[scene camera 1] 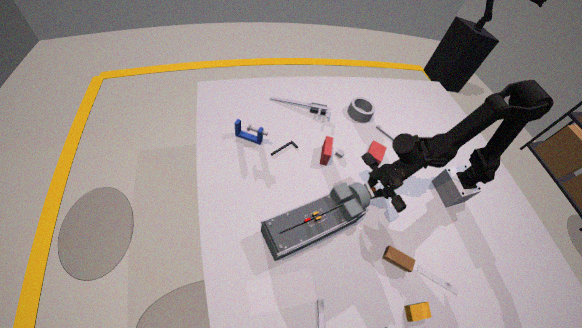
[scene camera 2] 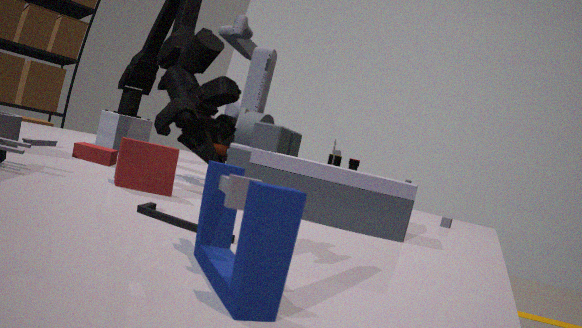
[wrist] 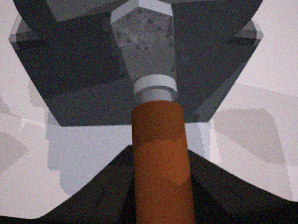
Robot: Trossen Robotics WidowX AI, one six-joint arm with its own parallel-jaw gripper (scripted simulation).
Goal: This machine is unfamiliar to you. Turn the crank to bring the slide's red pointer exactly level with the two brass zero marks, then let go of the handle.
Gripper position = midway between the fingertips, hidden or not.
In view: my gripper (scene camera 2: 220, 168), a blue clamp (scene camera 2: 251, 281) and a grey slide machine (scene camera 2: 338, 197).
My gripper shows as well in scene camera 1 (scene camera 1: 359, 198) and in the wrist view (wrist: 153, 154). The grey slide machine is seen too in scene camera 1 (scene camera 1: 285, 233). The wrist view does not show the blue clamp: it is out of frame.
